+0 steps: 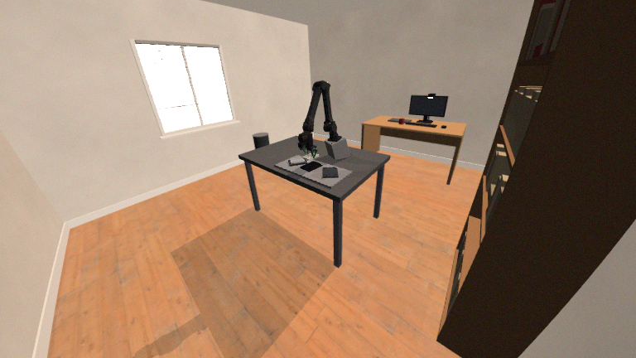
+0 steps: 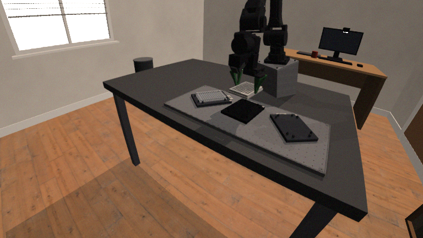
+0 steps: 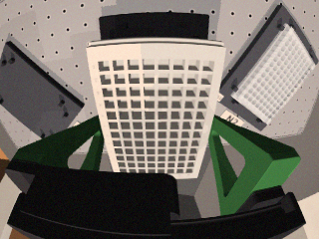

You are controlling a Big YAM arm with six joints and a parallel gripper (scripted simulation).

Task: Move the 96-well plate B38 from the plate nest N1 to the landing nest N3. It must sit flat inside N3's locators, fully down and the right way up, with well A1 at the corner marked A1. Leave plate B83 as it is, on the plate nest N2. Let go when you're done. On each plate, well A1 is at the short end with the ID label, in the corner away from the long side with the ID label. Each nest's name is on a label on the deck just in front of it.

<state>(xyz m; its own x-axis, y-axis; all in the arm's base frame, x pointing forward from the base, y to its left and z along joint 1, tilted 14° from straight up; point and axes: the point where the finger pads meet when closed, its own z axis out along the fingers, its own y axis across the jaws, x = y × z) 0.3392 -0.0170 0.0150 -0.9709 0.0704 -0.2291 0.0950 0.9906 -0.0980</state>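
My hand is 100 mm above the flat black landing nest. Round my hand: N1 label 140 mm to the left, 100 mm below, 80 mm behind.
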